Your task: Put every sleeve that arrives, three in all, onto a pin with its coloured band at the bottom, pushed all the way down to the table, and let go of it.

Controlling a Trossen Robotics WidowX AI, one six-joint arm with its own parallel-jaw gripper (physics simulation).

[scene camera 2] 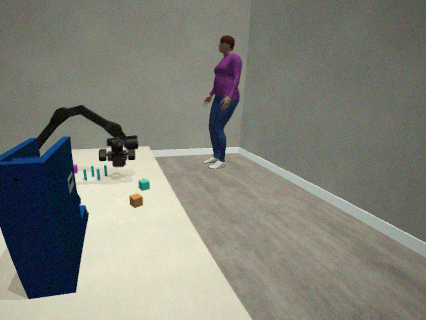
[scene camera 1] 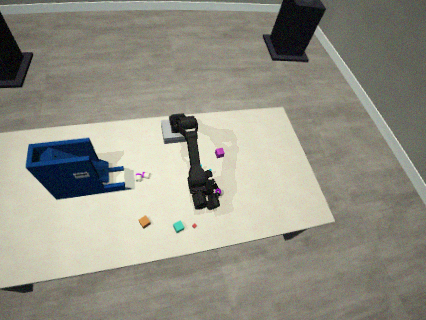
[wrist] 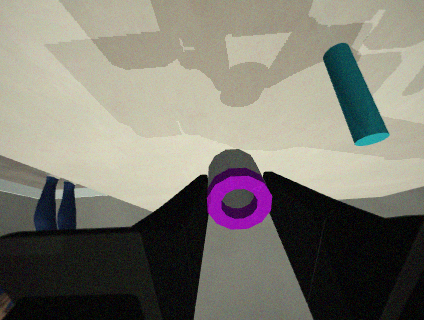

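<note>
My gripper (scene camera 1: 218, 192) (wrist: 235, 180) is shut on a grey sleeve (wrist: 233, 159) with a magenta band, above the table. The fingers are tilted well away from straight down. In the wrist view the banded end faces the camera and the plain end points away; the bore is empty. A teal pin (wrist: 356, 95) stands to the right of the held sleeve, apart from it. Several teal pins (scene camera 2: 98, 174) stand upright without sleeves in scene camera 2; the arm partly hides them in scene camera 1. Two white sleeves with magenta bands (scene camera 1: 139, 176) (scene camera 1: 146, 175) lie by the chute's mouth.
A blue chute (scene camera 1: 75, 175) (scene camera 2: 45, 215) stands on the table (scene camera 1: 280, 200). Around the arm are a magenta cube (scene camera 1: 220, 152) (scene camera 2: 75, 169), a teal cube (scene camera 1: 178, 226) (scene camera 2: 144, 184), an orange cube (scene camera 1: 144, 221) (scene camera 2: 136, 200) and a small red cube (scene camera 1: 194, 226). A person (scene camera 2: 227, 80) stands beyond the table.
</note>
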